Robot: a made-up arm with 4 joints.
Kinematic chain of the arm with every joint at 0, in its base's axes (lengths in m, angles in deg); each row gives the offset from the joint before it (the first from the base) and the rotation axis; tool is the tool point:
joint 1: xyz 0 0 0.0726 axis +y
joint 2: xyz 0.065 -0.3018 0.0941 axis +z
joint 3: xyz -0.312 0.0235 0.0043 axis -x
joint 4: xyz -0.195 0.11 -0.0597 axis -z
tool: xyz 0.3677 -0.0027 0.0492
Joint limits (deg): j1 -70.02..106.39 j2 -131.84..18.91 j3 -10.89..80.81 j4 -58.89..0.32
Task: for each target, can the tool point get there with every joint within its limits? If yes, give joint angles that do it. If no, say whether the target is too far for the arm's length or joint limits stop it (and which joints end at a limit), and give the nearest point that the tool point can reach.
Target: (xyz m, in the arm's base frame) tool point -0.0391 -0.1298 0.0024
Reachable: yes | joints 59.19 -49.20 64.01 -11.66
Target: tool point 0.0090 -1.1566 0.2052
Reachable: no: joint limits stop it (at a limit: joint 1, joint 2) | nearest point 0.0651 -0.3620 0.4617 | short by 0.837 m
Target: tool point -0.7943 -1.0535 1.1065
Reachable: no: too far | nearest point -0.2514 -0.3274 0.3998 | short by 1.150 m
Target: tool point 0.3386 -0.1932 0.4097
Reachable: yes | joints -44.83 -107.69 14.51 -41.29
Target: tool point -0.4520 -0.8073 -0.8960
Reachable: no: too far | nearest point -0.1716 -0.3574 -0.5012 | short by 0.661 m
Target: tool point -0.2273 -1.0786 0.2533
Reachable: no: joint limits stop it (at a limit: joint 2, joint 3, joint 4) | nearest point -0.3230 -0.3274 0.3294 | short by 0.761 m
